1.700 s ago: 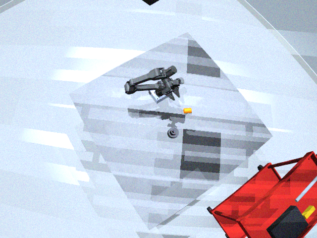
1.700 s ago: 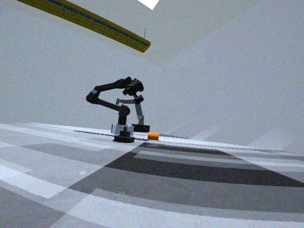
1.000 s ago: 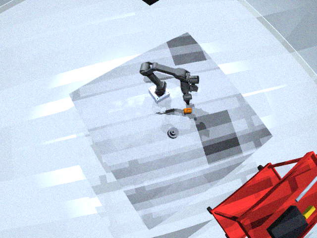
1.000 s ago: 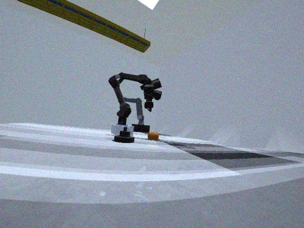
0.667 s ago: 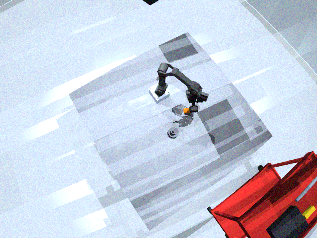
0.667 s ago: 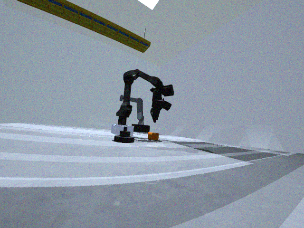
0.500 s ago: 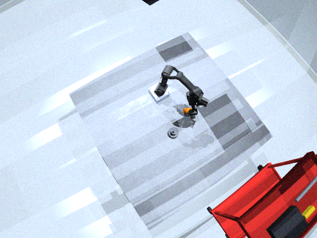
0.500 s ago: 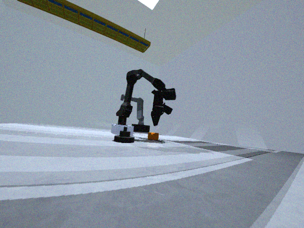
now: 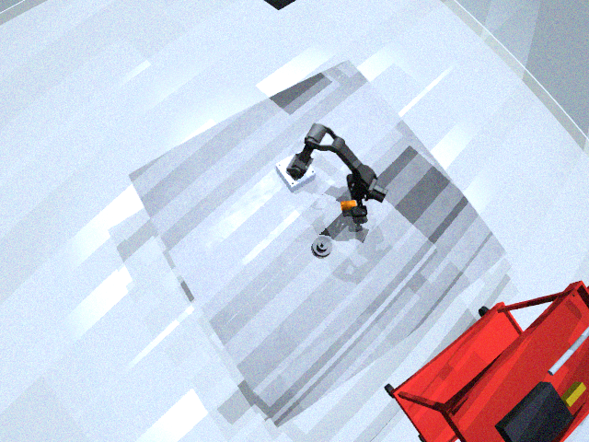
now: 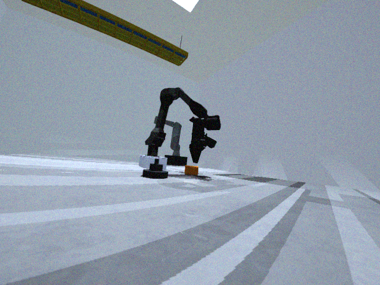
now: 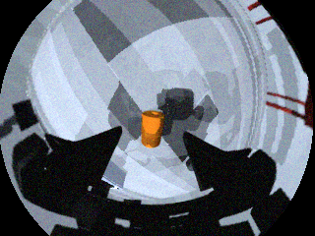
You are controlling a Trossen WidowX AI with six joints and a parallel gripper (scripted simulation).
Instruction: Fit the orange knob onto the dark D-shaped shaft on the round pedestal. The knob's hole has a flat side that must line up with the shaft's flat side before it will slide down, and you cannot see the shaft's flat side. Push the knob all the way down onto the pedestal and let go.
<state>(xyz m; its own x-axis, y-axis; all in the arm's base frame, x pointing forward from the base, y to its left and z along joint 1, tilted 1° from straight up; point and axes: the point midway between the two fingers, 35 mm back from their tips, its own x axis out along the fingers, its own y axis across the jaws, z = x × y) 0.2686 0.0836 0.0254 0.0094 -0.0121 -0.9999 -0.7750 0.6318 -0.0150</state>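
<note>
My gripper tip is 1 cm past the orange knob, 1 cm to the left of it and 3 cm above it. The rest, counted from my gripper tip: dark pedestal: 4 cm ahead, 22 cm to the right, 2 cm below.
</note>
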